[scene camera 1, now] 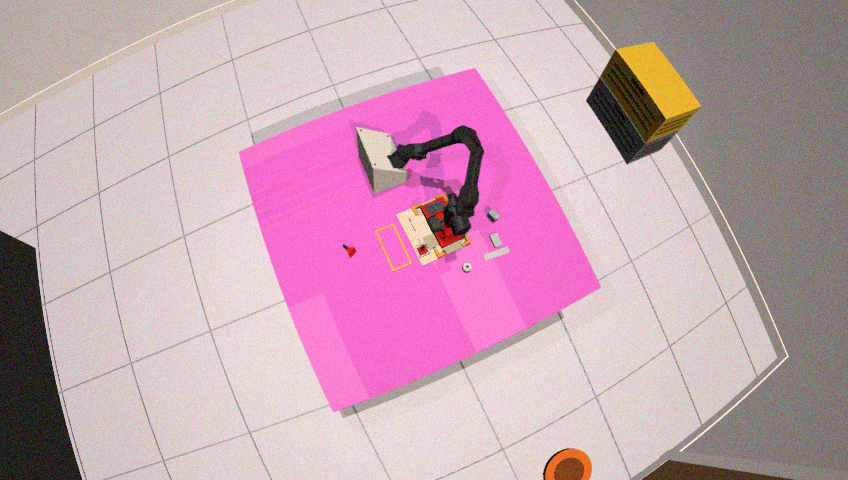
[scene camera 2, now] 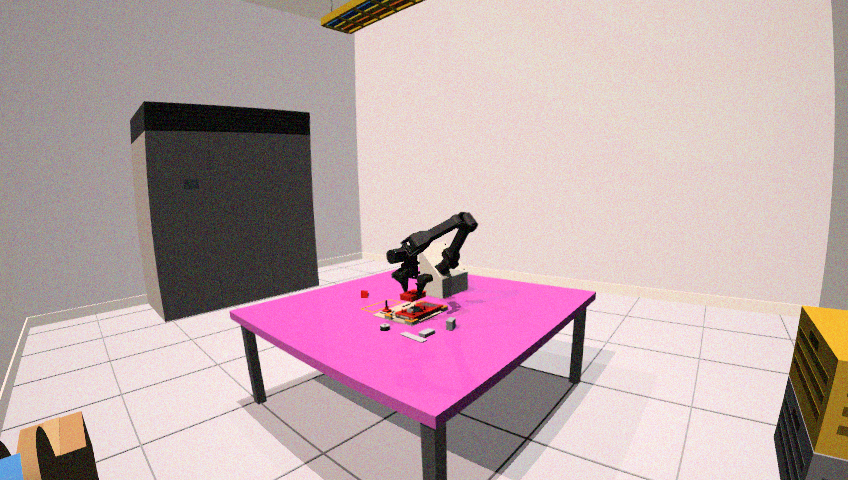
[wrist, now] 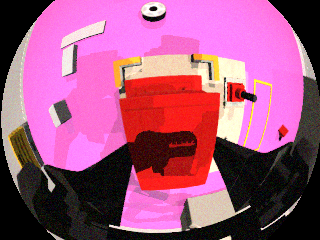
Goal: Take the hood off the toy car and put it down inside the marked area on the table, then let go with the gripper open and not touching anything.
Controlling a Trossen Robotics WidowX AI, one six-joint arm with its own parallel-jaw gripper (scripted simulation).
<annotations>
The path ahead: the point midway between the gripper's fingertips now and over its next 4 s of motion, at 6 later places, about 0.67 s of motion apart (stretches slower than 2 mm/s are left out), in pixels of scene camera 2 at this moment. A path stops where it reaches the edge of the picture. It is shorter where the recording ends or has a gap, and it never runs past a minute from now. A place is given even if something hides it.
The gripper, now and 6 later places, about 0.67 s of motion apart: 412, 296; 394, 289; 381, 284; 378, 286; 378, 290; 379, 294; 379, 297
</annotations>
